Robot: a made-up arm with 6 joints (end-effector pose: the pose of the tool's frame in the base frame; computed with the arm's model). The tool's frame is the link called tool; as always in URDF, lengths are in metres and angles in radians. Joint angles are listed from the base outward.
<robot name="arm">
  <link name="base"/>
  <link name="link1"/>
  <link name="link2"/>
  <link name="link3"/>
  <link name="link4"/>
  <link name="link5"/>
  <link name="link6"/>
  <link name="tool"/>
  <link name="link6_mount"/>
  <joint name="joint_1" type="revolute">
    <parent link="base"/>
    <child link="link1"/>
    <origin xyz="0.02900 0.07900 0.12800" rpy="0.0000 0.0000 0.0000"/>
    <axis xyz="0 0 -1"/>
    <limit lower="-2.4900" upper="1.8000"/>
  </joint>
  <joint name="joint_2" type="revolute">
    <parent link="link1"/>
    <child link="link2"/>
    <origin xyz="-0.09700 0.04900 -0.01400" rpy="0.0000 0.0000 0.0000"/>
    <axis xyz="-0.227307 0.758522 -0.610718"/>
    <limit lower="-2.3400" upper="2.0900"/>
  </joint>
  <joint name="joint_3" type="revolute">
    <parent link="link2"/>
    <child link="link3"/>
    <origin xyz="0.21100 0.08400 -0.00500" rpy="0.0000 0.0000 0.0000"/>
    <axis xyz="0 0 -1"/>
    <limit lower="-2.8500" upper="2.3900"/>
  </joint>
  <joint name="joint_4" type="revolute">
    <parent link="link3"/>
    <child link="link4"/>
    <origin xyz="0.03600 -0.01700 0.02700" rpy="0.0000 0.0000 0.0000"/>
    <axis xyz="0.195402 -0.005 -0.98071"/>
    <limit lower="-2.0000" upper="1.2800"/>
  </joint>
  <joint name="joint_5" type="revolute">
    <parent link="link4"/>
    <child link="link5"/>
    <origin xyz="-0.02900 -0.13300 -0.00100" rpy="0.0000 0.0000 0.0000"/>
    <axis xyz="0 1 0"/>
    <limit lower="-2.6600" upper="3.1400"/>
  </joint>
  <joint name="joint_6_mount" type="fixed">
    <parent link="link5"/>
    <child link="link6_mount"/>
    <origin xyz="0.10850 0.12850 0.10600" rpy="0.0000 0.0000 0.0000"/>
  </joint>
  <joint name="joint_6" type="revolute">
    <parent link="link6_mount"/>
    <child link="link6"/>
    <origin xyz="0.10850 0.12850 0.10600" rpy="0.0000 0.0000 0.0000"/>
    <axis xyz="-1 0 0"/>
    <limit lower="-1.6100" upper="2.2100"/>
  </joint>
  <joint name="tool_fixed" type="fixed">
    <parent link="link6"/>
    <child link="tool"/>
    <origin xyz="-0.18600 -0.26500 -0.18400" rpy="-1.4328 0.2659 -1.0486"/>
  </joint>
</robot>
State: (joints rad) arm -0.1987 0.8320 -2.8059 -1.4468 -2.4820 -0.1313
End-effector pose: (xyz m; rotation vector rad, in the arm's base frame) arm 0.0948 0.2639 0.0533 2.0479 0.8715 1.7530
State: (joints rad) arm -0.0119 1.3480 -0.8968 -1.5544 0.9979 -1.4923
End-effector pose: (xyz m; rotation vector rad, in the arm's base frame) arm -0.1724 -0.0676 0.0805 -1.1075 2.3434 1.6737
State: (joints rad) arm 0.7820 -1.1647 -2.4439 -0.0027 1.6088 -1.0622
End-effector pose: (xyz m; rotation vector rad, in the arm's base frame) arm 0.1206 0.0982 0.2740 -2.7932 0.6166 -0.6382
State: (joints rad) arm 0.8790 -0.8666 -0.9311 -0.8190 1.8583 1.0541
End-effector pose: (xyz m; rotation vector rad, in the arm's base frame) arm 0.4805 0.4665 0.2770 2.2950 0.2572 0.0815
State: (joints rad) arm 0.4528 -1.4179 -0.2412 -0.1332 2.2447 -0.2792
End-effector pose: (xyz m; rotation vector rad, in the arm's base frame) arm 0.0325 0.2022 0.3082 -2.0321 1.6097 -0.2354
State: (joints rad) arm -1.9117 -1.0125 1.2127 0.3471 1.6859 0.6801
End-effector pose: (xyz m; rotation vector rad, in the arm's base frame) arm 0.0630 0.1321 0.0941 -2.2446 0.0389 1.7130
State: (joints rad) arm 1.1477 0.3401 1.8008 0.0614 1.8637 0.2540
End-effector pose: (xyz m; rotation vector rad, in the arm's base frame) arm 0.0741 0.2079 0.0709 2.1870 1.8253 -0.2176
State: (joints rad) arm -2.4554 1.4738 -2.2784 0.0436 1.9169 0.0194
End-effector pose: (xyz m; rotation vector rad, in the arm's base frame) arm 0.0519 0.1436 -0.2279 0.9140 1.1954 -0.2104
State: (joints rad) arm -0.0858 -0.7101 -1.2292 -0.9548 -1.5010 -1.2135
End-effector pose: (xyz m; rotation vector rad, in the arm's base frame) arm -0.0835 0.1797 0.1365 -0.1097 -0.9177 2.6580
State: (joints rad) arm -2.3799 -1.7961 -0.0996 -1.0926 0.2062 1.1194
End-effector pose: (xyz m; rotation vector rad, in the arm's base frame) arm 0.4153 -0.2306 0.5020 1.5560 -1.1324 0.1692
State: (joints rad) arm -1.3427 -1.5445 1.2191 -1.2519 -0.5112 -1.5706
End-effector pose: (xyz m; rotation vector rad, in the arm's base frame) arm -0.4218 -0.1275 0.2063 0.3536 -0.5722 2.4147
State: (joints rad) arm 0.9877 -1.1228 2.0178 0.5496 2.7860 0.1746
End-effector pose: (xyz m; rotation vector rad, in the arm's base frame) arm 0.2072 0.3531 0.1433 0.7286 0.7405 1.0235
